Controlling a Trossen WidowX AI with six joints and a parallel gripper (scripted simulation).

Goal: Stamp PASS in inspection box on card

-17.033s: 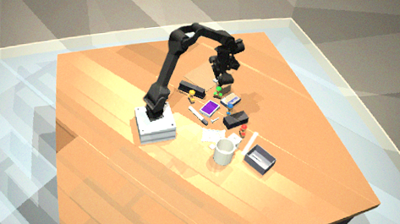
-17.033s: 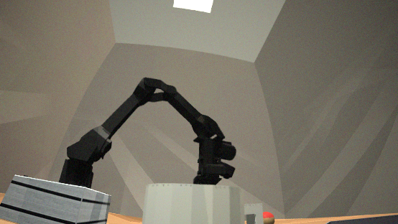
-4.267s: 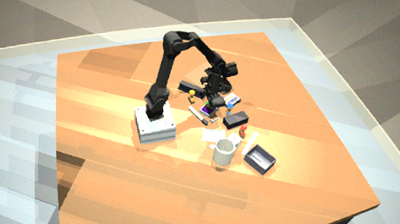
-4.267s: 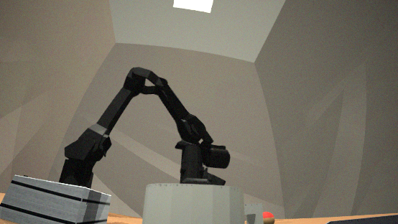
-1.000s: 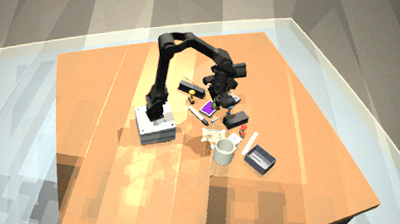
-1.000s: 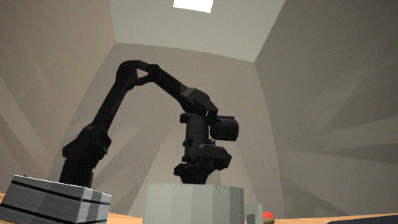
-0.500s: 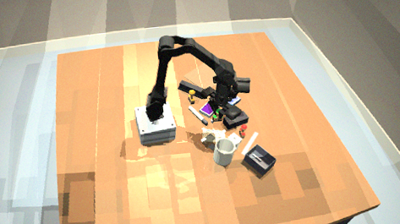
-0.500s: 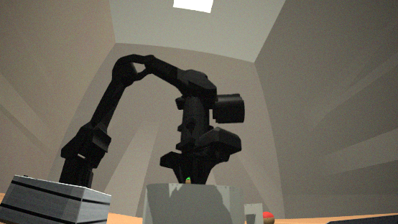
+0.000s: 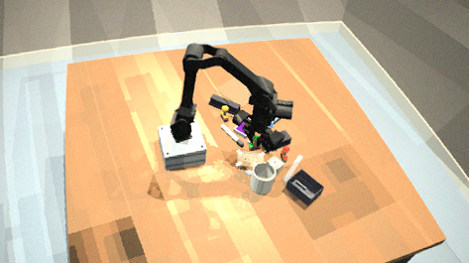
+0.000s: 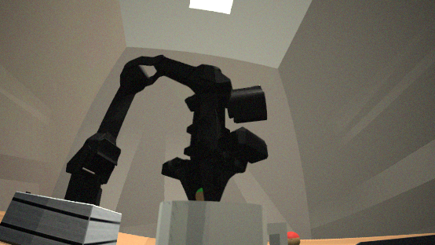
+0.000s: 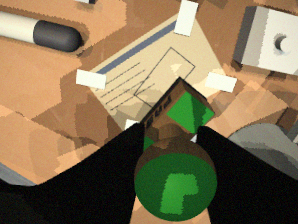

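The card is 9 cm below my gripper tip. The rest, counted from my gripper tip: green-knobbed stamp: right at my gripper tip; grey cup: 12 cm to the right, 6 cm below, 1 cm behind; grey block: 7 cm below, 7 cm ahead, 6 cm to the right.
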